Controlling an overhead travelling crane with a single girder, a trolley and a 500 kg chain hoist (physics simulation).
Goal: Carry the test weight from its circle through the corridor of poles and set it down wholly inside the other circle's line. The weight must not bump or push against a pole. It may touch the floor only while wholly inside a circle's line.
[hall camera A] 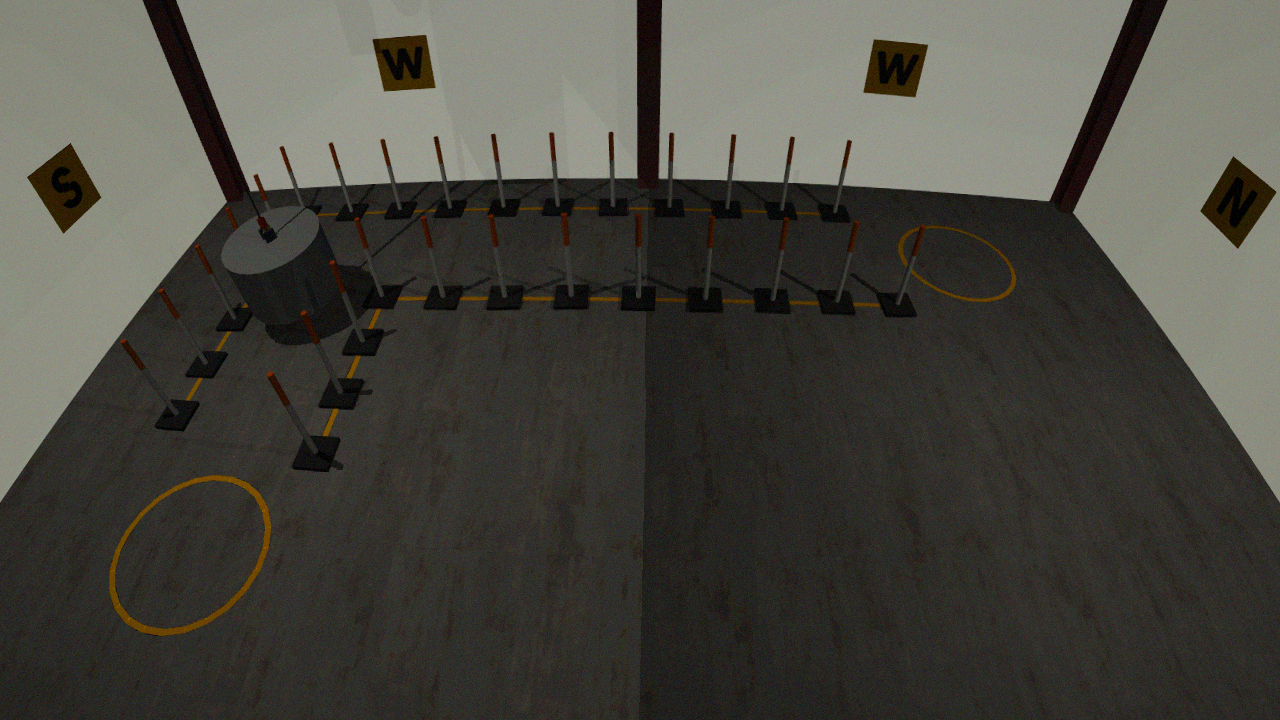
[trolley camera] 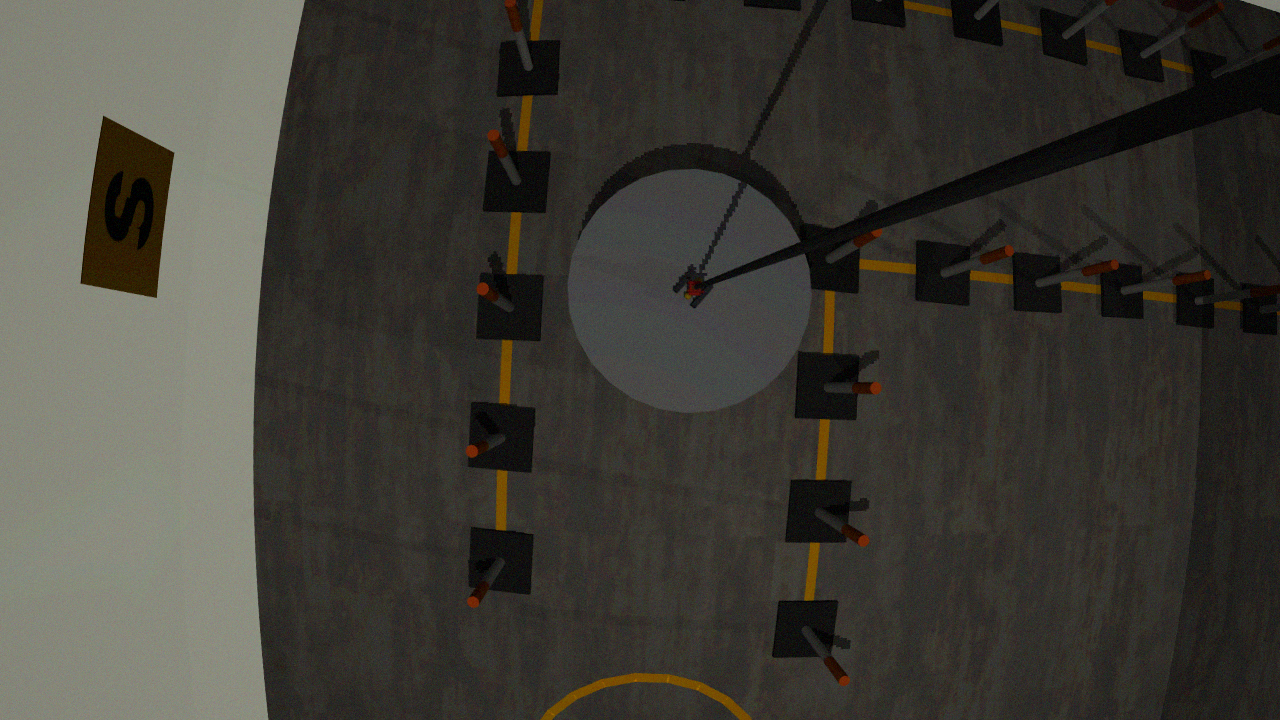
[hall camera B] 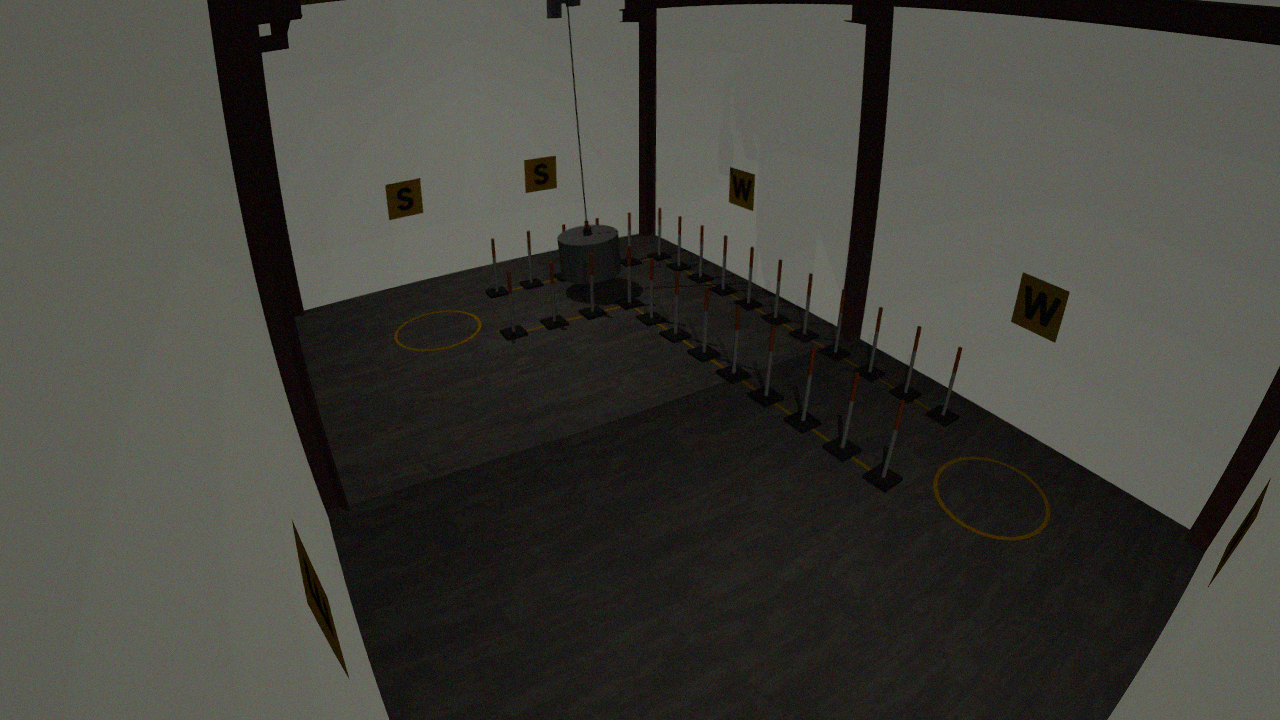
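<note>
The grey cylindrical test weight (hall camera A: 284,277) (hall camera B: 588,257) (trolley camera: 653,349) hangs upright above the floor, its shadow below it. My hook (hall camera A: 266,232) (hall camera B: 587,230) (trolley camera: 693,288) is shut on it at its top centre. The weight is inside the corridor near its bend. In the trolley view its right edge appears close to the base of the corner pole (trolley camera: 844,251); the gap at pole height is hard to tell. The left row is farther off. One circle (hall camera A: 170,632) (hall camera B: 438,310) (trolley camera: 651,677) lies beyond the short leg's end, the other circle (hall camera A: 1015,268) (hall camera B: 1049,510) beyond the long leg's end.
The long leg's outer poles (hall camera A: 612,170) (hall camera B: 807,304) stand along the W wall, its inner poles (hall camera A: 638,259) (hall camera B: 769,362) opposite. The short leg's left poles (hall camera A: 187,331) (trolley camera: 508,165) stand toward the S wall. The taut chain (hall camera B: 577,116) (trolley camera: 984,188) slants slightly in the hall camera B view.
</note>
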